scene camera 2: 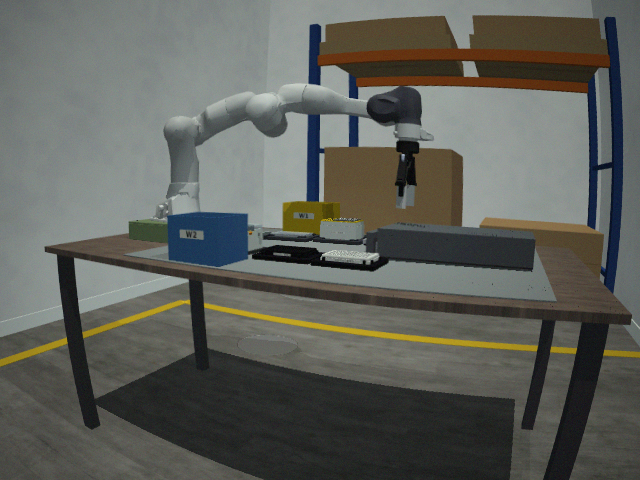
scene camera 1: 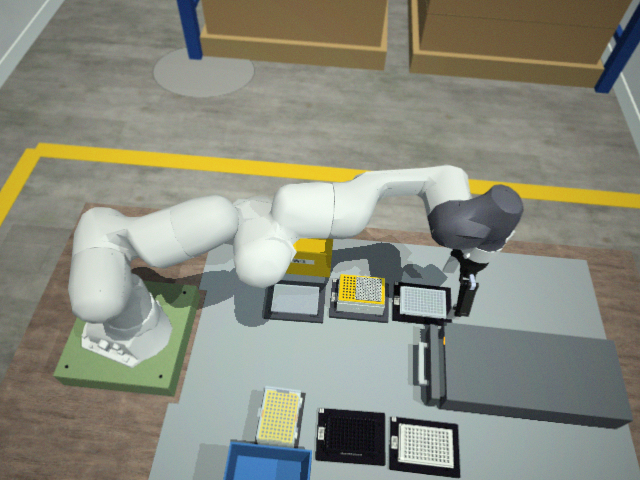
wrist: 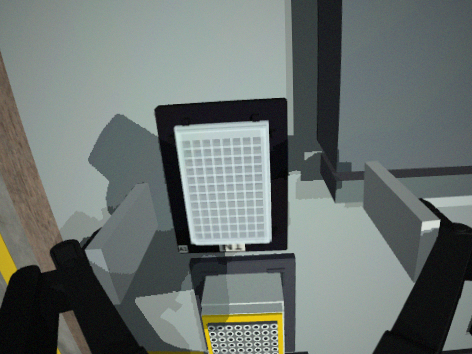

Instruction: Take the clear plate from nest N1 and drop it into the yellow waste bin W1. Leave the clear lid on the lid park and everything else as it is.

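Note:
The clear plate (scene camera 1: pixel 422 301) (wrist: pixel 225 185) lies flat in the black nest N1 (scene camera 1: pixel 413 317) (wrist: pixel 280 175). My gripper (scene camera 1: pixel 465 304) (scene camera 2: pixel 405 202) (wrist: pixel 257 195) is open and empty, pointing down high above the table. In the wrist view its two pads stand wide apart, one on each side of the plate. The yellow waste bin W1 (scene camera 1: pixel 314 258) (scene camera 2: pixel 292 224) stands at the back of the table, partly hidden by the arm in scene camera 1. The clear lid (scene camera 1: pixel 295 299) lies on the dark lid park in front of the bin.
A yellow-topped tip box (scene camera 1: pixel 361 289) (wrist: pixel 245 317) stands beside N1. A long grey device (scene camera 1: pixel 527 372) (scene camera 2: pixel 454 248) stands close to N1. Towards the front are a second tip box (scene camera 1: pixel 279 415), a black plate (scene camera 1: pixel 351 436), a white plate (scene camera 1: pixel 426 445) and blue bin W2 (scene camera 1: pixel 268 467) (scene camera 2: pixel 206 245).

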